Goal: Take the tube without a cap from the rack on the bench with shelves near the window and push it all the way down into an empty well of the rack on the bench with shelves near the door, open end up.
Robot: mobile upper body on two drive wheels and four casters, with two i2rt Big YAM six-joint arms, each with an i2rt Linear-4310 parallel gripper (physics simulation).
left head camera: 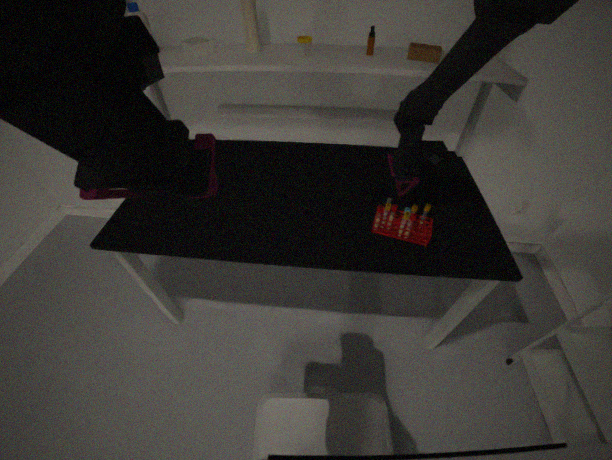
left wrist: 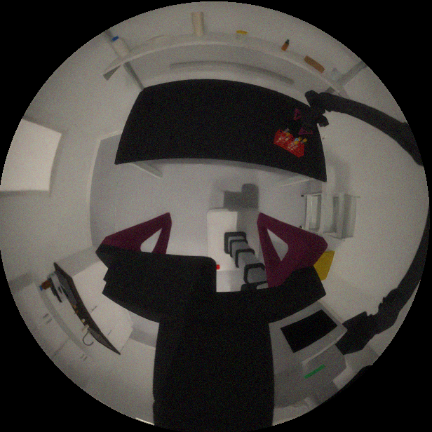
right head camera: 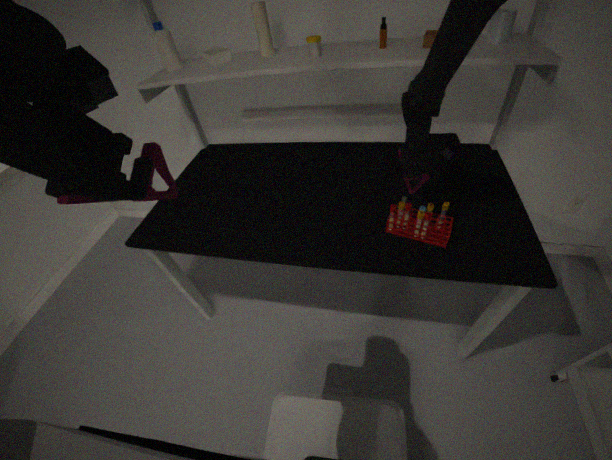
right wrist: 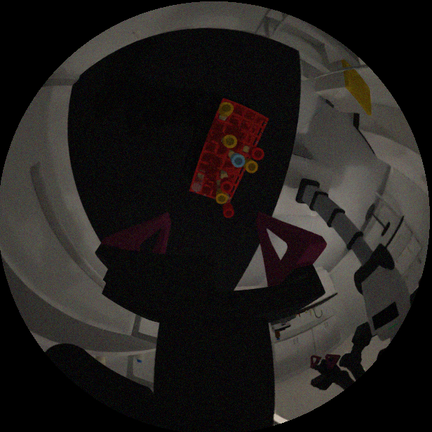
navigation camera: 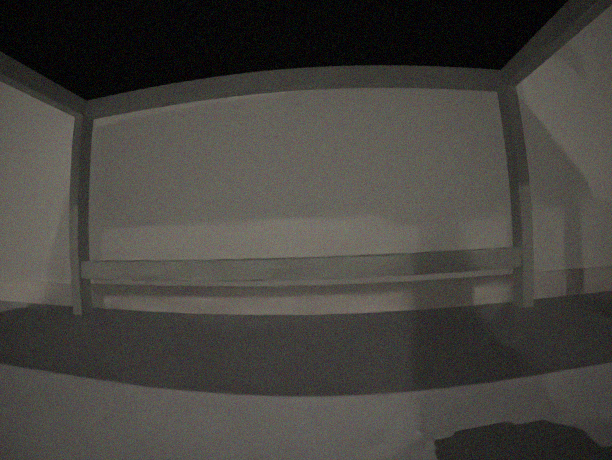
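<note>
A red rack point(left head camera: 420, 241) point(right head camera: 435, 242) point(left wrist: 295, 150) point(right wrist: 207, 146) stands on the black bench top point(left head camera: 280, 210) point(right head camera: 300, 210) point(left wrist: 200, 130) point(right wrist: 135, 125), right of centre in the head views. It holds several upright tubes with yellow, red and blue caps. A greyish tube top point(right wrist: 196, 187) shows at one rack corner in the right wrist view; I cannot tell whether it is capped or open. My right gripper point(left head camera: 398, 175) point(right head camera: 406, 172) point(left wrist: 296, 126) point(right wrist: 213, 216) is open and empty above the bench, behind the rack. My left gripper point(left wrist: 214, 217) point(right wrist: 318, 355) is open and empty, away left of the rack.
A wall shelf point(left head camera: 280, 67) point(right head camera: 300, 70) behind the bench carries an orange bottle point(left head camera: 370, 44) point(right head camera: 383, 37), a yellow-lidded jar point(left head camera: 304, 45) point(right head camera: 314, 46) and a brown block point(left head camera: 424, 52). A white stool point(left head camera: 292, 425) point(right head camera: 307, 425) stands in front of the bench. A second bench point(left wrist: 87, 310) shows at lower left.
</note>
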